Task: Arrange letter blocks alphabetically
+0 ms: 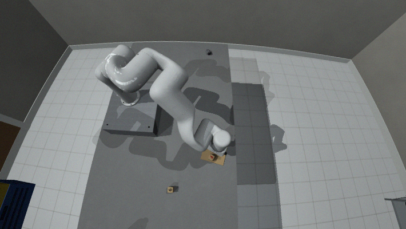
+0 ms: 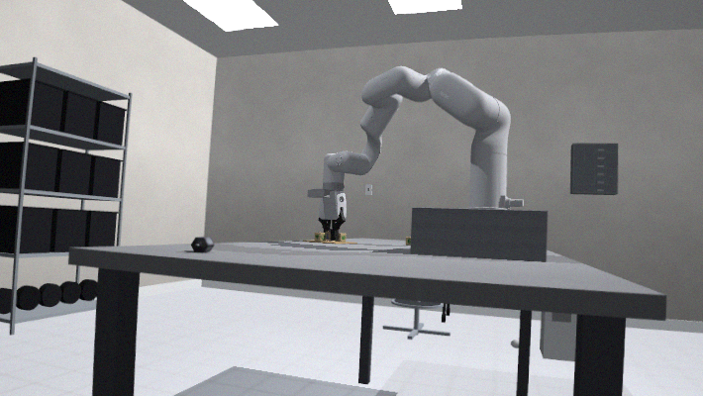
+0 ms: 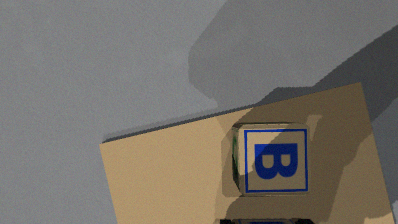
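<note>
Right now my hand is 30 mm above the tan mat. Also, from my hand: black faceted object: 810 mm to the left, 190 mm behind, 20 mm below.
</note>
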